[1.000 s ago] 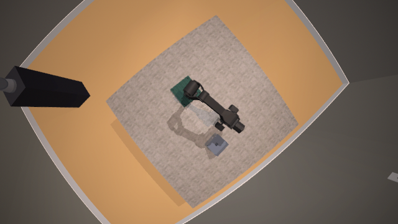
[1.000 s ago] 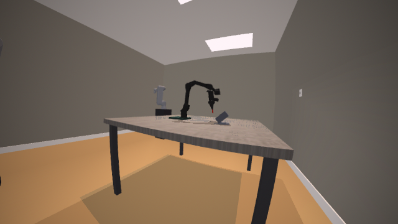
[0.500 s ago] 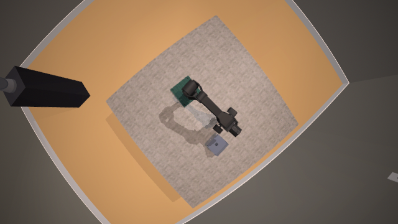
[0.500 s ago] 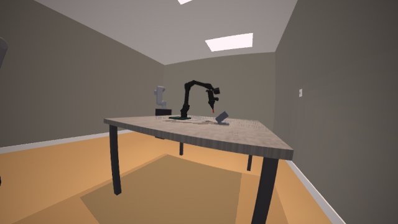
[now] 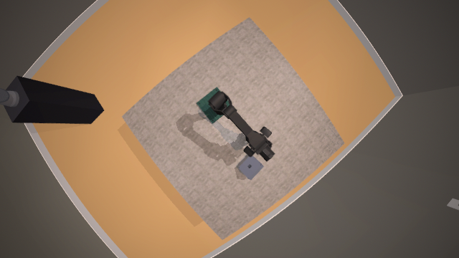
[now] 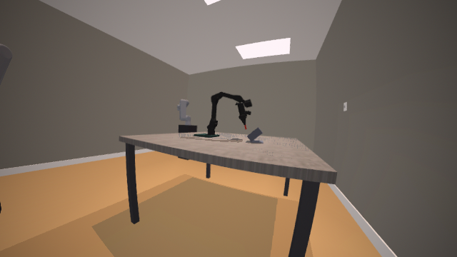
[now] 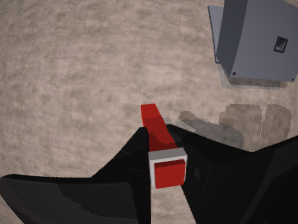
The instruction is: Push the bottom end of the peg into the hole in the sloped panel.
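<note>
My gripper tip is now 140 mm to the left of the sloped panel, 130 mm short of it and 70 mm above it. The rest, counted from my gripper tip: red peg (20 mm above).
</note>
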